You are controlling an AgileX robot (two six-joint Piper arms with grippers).
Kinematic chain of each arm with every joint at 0, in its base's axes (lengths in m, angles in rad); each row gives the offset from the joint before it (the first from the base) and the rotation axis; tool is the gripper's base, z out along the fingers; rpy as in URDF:
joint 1: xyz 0 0 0.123 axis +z
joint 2: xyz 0 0 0 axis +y
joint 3: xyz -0.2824 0 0.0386 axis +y
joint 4: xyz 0.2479 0 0.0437 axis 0.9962 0 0.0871
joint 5: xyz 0 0 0 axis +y
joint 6: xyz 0.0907 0 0.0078 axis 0.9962 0 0.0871
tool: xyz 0 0 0 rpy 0 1.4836 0
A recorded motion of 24 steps. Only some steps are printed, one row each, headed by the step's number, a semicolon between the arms.
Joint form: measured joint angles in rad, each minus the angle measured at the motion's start. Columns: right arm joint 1, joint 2, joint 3, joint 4, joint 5, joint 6; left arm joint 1, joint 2, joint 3, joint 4, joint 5, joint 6.
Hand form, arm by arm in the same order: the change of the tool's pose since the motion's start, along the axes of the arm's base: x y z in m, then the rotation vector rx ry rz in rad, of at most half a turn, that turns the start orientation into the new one. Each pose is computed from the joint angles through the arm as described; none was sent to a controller.
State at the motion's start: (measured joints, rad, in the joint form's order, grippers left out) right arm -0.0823 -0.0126 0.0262 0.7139 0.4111 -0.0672; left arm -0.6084 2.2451 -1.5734 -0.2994 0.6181 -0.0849
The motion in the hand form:
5: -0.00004 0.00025 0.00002 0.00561 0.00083 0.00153; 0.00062 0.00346 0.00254 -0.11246 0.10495 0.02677
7: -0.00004 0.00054 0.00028 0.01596 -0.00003 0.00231; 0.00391 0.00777 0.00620 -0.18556 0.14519 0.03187
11: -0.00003 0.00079 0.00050 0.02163 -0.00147 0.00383; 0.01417 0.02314 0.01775 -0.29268 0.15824 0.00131
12: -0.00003 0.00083 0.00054 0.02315 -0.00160 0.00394; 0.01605 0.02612 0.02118 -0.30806 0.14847 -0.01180
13: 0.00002 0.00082 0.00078 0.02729 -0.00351 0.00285; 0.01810 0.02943 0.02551 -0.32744 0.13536 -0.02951
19: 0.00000 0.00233 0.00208 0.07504 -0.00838 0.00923; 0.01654 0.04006 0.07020 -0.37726 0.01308 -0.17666
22: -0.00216 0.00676 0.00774 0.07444 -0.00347 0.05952; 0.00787 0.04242 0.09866 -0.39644 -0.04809 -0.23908
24: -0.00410 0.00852 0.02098 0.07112 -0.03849 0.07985; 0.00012 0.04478 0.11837 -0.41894 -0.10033 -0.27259
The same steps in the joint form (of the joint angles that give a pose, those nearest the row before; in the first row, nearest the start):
5: 0.0001 0.0000 0.0000 0.0056 0.0016 0.0000; 0.0346 0.0000 0.0000 -0.2192 0.0584 0.1211
7: 0.0000 0.0000 0.0000 0.0160 0.0017 0.0000; 0.0621 -0.0019 0.0000 -0.3431 0.0902 0.2068
11: 0.0000 0.0001 0.0000 0.0254 0.0017 -0.0038; 0.1245 -0.0161 0.0000 -0.5071 0.1502 0.3786
12: 0.0000 0.0001 0.0000 0.0268 0.0016 -0.0037; 0.1351 -0.0218 0.0000 -0.5285 0.1585 0.4131
13: 0.0000 0.0000 0.0000 0.0308 -0.0004 -0.0034; 0.1472 -0.0289 0.0000 -0.5552 0.1689 0.4565
19: 0.0000 -0.0001 0.0000 0.0853 0.0010 -0.0102; 0.1772 -0.1235 0.0000 -0.5981 0.2294 0.6336
22: -0.0001 0.0000 -0.0239 0.1206 0.0561 -0.0455; 0.1771 -0.1936 0.0110 -0.6049 0.2538 0.6836
24: 0.0001 0.0000 -0.0654 0.1393 0.0737 -0.0634; 0.1771 -0.2488 0.0311 -0.6280 0.2561 0.7288

